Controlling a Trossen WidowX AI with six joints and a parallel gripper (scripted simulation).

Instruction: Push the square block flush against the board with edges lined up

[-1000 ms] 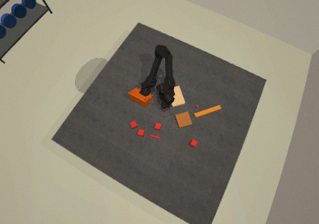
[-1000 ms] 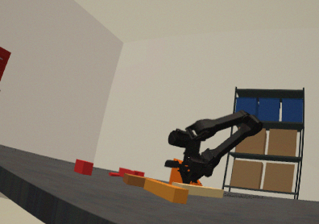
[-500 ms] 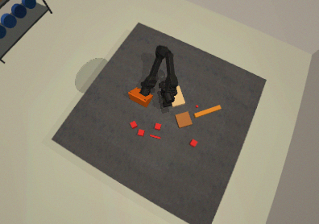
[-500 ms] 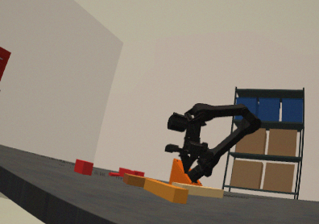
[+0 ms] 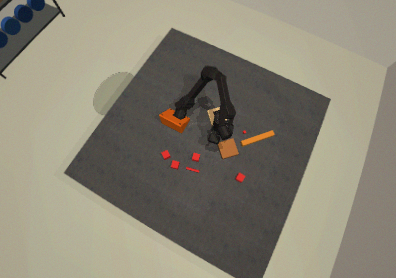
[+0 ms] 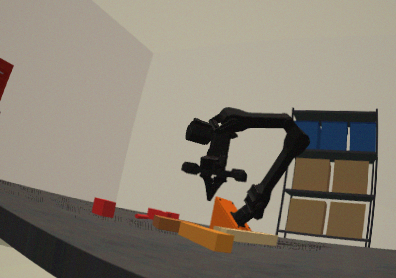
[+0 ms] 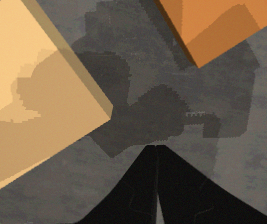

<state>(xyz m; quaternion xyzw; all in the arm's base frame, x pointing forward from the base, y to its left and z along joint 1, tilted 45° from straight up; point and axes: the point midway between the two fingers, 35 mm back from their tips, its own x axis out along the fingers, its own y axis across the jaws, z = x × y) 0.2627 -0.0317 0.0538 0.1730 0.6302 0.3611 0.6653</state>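
The square block lies 11 cm ahead of my gripper tip, 2 cm to the right of it and 8 cm below it. From my gripper tip the other things lie so: thin red strip 1 cm behind, 25 cm to the right, 9 cm below; then orange board 23 cm ahead, 13 cm to the left, 8 cm below.
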